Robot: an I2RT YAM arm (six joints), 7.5 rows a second.
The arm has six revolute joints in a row. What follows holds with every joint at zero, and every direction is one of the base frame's.
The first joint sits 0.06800 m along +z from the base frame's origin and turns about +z.
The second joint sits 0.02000 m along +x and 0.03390 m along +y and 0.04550 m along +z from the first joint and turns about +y.
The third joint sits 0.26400 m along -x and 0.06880 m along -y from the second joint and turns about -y.
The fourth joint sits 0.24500 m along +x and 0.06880 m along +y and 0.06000 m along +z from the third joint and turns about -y.
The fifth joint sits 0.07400 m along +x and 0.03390 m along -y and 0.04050 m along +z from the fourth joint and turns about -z.
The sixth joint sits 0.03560 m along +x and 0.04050 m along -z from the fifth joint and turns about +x.
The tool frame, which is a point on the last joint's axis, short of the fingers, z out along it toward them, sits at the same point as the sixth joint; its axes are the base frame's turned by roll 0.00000, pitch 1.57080 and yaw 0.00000 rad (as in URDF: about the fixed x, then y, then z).
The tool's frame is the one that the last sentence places.
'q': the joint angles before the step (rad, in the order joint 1, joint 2, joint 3, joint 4, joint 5, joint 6). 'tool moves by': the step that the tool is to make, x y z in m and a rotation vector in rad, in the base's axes. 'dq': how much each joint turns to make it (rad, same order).
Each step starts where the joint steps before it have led.
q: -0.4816, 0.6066, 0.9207, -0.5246, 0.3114, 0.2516
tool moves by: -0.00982, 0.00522, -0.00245, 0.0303, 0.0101, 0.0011
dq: -0.0016, -0.0347, 0.0045, -0.0689, -0.0076, 0.0220
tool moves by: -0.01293, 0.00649, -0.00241, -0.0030, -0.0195, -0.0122
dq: 0.0014, -0.0595, -0.0140, -0.0299, 0.0118, 0.0098
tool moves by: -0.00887, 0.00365, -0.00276, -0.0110, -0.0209, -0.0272
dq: 0.0004, -0.0452, -0.0181, -0.0054, 0.0270, 0.0061
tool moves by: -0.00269, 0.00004, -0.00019, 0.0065, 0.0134, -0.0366
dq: -0.0003, -0.0011, 0.0081, -0.0268, 0.0356, 0.0077
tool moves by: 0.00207, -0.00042, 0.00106, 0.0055, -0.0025, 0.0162
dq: 0.0003, 0.0092, 0.0045, 0.0034, -0.0168, 0.0026
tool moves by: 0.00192, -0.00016, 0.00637, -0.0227, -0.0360, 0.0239
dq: -0.0002, 0.0060, 0.0072, 0.0442, -0.0230, -0.0087
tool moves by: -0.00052, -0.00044, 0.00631, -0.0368, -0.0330, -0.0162
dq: -0.0001, -0.0008, 0.0042, 0.0467, 0.0185, -0.0157
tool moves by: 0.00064, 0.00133, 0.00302, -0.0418, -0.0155, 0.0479
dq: -0.0004, -0.0080, -0.0074, 0.0446, -0.0451, -0.0367
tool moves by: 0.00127, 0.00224, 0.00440, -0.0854, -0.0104, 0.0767
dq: 0.0010, -0.0112, -0.0136, 0.0722, -0.0725, -0.0771
